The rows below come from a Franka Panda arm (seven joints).
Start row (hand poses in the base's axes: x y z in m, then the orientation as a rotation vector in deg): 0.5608 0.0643 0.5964 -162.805 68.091 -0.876
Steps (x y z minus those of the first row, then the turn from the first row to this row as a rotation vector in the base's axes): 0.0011 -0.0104 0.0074 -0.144 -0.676 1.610; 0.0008 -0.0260 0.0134 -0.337 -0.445 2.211; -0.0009 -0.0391 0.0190 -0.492 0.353 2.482; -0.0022 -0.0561 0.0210 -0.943 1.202 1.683; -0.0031 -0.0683 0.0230 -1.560 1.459 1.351; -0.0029 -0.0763 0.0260 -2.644 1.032 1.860; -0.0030 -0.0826 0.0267 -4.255 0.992 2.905; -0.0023 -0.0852 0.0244 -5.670 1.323 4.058; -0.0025 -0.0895 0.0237 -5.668 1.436 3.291
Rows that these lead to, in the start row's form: 0.5619 0.0539 0.6038 -163.625 65.715 -1.844; 0.5616 0.0383 0.6098 -164.213 64.958 -1.605; 0.5599 0.0252 0.6154 -164.780 64.763 -0.551; 0.5586 0.0082 0.6174 -165.010 66.211 0.354; 0.5577 -0.0040 0.6194 -165.440 66.935 0.338; 0.5579 -0.0120 0.6224 -166.524 66.466 -0.906; 0.5578 -0.0183 0.6231 167.068 -64.879 1.884; 0.5585 -0.0209 0.6208 166.380 -62.670 2.186; 0.5583 -0.0252 0.6201 165.915 -63.770 2.060
